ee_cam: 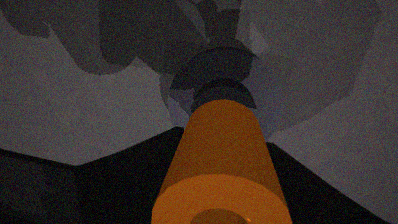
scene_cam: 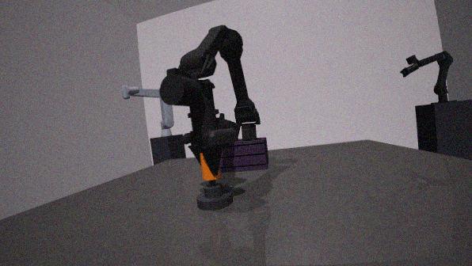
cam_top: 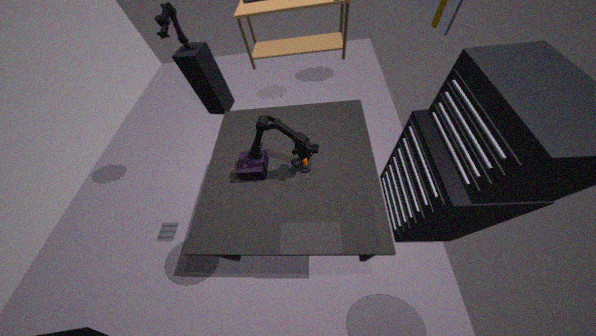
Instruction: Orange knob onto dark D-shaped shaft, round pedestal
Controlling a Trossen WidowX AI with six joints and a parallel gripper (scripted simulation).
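Right now the orange knob is 20 mm above my gripper tip. Round my gripper tip: D-shaped shaft 40 mm below.
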